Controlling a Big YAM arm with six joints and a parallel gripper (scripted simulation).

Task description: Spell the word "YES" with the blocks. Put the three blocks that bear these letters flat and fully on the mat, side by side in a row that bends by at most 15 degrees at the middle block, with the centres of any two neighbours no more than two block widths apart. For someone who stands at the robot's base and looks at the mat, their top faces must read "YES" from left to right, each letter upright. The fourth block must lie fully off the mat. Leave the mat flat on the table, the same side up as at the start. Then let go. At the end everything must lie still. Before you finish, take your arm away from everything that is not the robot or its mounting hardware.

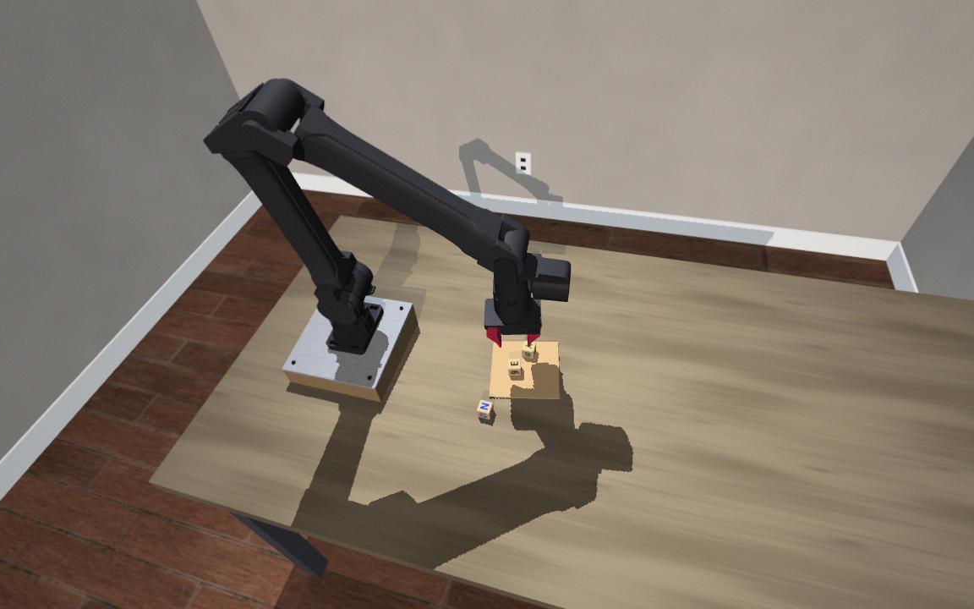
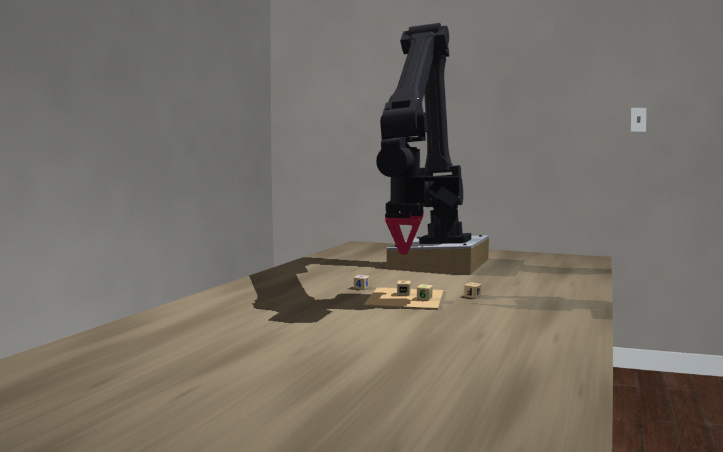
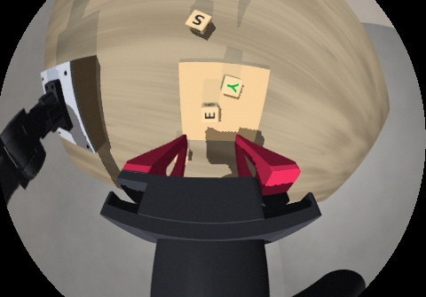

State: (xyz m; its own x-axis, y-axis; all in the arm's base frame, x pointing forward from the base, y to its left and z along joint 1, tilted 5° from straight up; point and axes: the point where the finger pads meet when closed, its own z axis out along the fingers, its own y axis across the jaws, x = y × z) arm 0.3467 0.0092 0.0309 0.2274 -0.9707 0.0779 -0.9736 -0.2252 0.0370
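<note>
The tan mat lies 10 cm below my hand, 2 cm ahead of it and 1 cm to the left of it.
</note>
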